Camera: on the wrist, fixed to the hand. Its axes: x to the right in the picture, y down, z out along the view.
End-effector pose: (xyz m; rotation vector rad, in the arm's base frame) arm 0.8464 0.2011 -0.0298 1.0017 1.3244 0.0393
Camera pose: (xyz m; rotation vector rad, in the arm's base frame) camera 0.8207 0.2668 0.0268 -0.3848 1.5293 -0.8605
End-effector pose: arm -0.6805 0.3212 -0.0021 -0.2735 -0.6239 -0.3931
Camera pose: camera -0.6327 0.3575 -0.0698 -0.1423 -0.8572 -1.8974
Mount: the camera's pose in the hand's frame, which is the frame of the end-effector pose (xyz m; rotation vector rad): -0.0159 0.0619 -0.0640 -0.3482 -0.1793 -1.4499
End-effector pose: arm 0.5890 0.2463 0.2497 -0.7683 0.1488 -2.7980
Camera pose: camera 0.5817 0.1927 0.1772 0.7523 -0.0138 1.7459
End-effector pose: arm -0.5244 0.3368 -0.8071 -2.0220 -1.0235 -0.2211
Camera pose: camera -0.4767 0.2601 -0.8116 -1.1735 -2.5303 -1.0104
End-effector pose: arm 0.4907 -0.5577 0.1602 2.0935 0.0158 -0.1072
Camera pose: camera 0.4828 -0.5329 0.2468 1.3355 1.3242 -1.0539
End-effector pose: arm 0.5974 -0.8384 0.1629 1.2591 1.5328 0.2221
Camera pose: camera 0.5800 -0.7958 0.2408 -0.2688 1.7708 -0.5338
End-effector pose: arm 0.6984 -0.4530 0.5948 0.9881 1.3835 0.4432
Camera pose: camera 0.6522 -0.4109 0.6602 -0.3723 1.4312 -0.4831
